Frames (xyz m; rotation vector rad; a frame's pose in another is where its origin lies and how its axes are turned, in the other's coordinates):
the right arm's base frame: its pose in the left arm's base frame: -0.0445 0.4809 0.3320 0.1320 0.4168 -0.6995
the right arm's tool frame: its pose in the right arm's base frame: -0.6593 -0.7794 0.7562 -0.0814 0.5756 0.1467
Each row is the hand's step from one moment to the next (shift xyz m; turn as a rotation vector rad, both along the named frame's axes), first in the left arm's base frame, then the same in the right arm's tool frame.
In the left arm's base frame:
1: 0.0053 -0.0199 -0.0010 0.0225 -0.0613 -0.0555
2: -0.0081 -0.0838 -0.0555 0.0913 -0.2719 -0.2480
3: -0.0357 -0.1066 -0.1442 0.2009 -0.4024 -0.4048
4: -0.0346 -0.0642 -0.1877 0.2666 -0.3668 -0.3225
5: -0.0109 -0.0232 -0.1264 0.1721 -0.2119 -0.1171
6: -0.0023 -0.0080 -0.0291 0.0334 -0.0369 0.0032
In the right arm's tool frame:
1: 0.0086 -0.0143 0.0121 0.0737 -0.0416 0.0136
2: 0.0655 -0.0767 0.0016 0.3244 -0.1889 0.0533
3: 0.1336 -0.1117 -0.0556 0.5426 -0.2460 0.1059
4: 0.1595 -0.0755 -0.0970 0.4942 -0.1803 0.1814
5: 0.1078 -0.0273 -0.0653 0.2355 -0.0938 0.1549
6: 0.0256 -0.0085 -0.0137 0.0227 -0.0142 0.0421

